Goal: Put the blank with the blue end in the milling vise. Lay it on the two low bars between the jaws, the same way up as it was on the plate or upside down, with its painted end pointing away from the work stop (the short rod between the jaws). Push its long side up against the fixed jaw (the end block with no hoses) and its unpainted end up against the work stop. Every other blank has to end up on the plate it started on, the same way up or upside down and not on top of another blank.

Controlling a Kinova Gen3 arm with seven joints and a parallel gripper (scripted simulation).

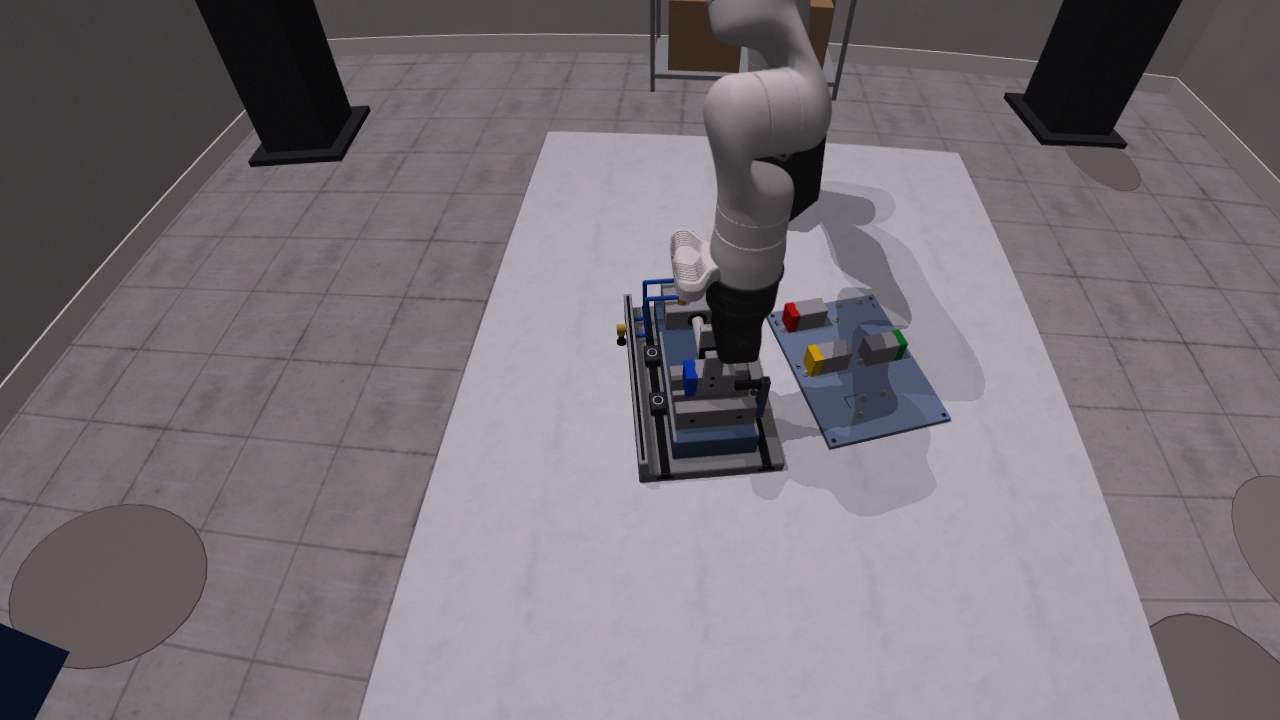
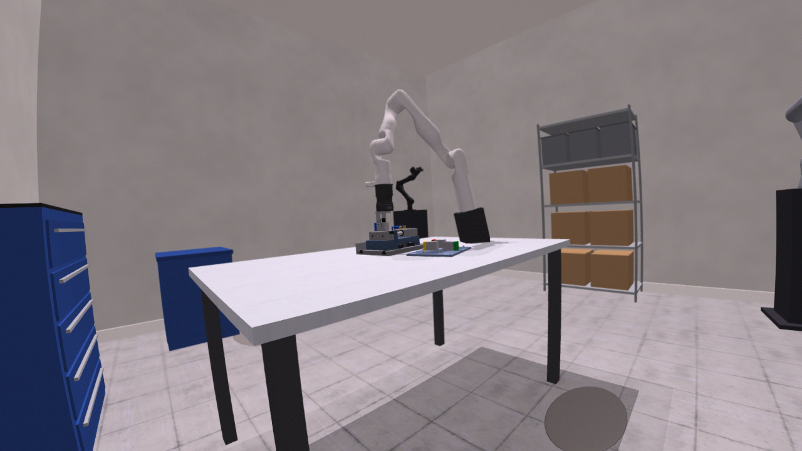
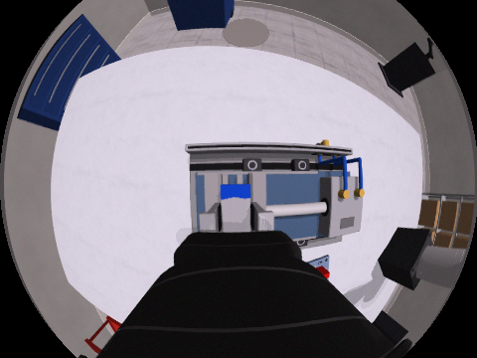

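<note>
Right now my hand is 2 cm above the blue-ended blank. Also, from my hand: vise base rail (10 cm below, 9 cm to the right, 7 cm behind); then work stop rod (5 cm to the left, 5 cm below, 1 cm behind); then fixed jaw (6 cm below, 3 cm ahead, 1 cm to the left).
</note>
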